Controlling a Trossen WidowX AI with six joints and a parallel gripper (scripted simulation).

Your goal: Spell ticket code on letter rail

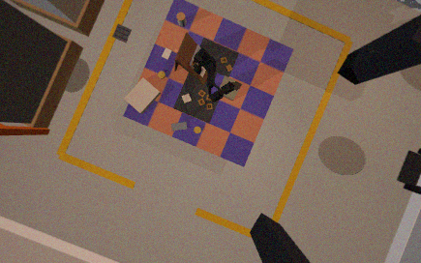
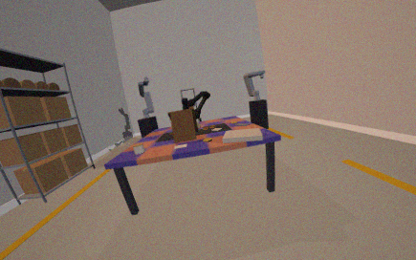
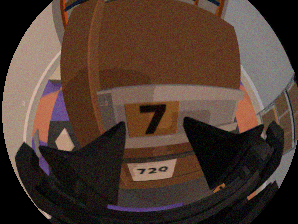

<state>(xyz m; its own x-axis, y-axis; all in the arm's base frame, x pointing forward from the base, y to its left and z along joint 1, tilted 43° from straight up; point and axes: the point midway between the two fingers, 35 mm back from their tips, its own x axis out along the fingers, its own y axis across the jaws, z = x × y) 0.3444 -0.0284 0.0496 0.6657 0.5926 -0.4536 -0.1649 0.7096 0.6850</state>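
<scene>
My gripper tip is now 10 mm short of the brown letter tile and 10 mm above it. Round my gripper tip: grey block (550 mm to the left, 160 mm below, 140 mm behind); then white ticket (90 mm below, 60 mm behind, 10 mm to the right); then dark mat (160 mm below, 160 mm behind, 10 mm to the left).
</scene>
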